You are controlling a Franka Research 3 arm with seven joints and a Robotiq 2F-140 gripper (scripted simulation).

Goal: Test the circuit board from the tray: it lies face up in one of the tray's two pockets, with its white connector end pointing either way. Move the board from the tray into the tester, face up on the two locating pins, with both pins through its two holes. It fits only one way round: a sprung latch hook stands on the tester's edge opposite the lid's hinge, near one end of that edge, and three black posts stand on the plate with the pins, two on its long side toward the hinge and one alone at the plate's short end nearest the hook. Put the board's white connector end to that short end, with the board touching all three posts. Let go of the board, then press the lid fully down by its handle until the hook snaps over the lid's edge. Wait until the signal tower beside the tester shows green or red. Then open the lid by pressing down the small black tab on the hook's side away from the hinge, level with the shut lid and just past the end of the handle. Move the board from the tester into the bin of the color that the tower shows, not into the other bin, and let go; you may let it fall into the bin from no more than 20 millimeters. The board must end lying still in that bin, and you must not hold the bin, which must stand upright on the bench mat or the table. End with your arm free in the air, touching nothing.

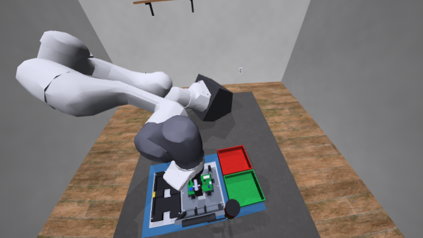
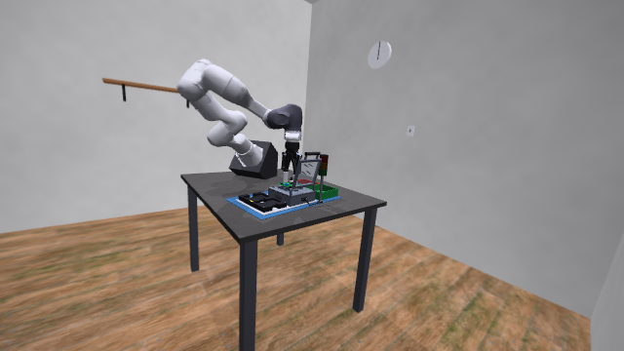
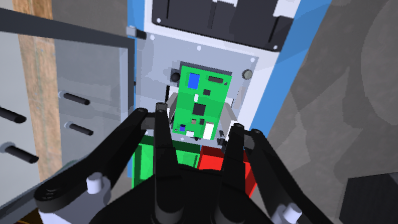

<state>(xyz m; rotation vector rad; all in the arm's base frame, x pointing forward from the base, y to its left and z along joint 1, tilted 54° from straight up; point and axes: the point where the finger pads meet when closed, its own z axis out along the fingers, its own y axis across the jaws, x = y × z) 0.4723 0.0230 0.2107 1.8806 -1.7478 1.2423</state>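
Now: the green circuit board 2 cm below my hand. From my hand the other things lie so: latch hook (7 cm to the left, 5 cm behind, 2 cm below); clear lid (12 cm ahead, 8 cm above, 1 cm to the right); dark plate (4 cm below, 1 cm to the left, 1 cm ahead).
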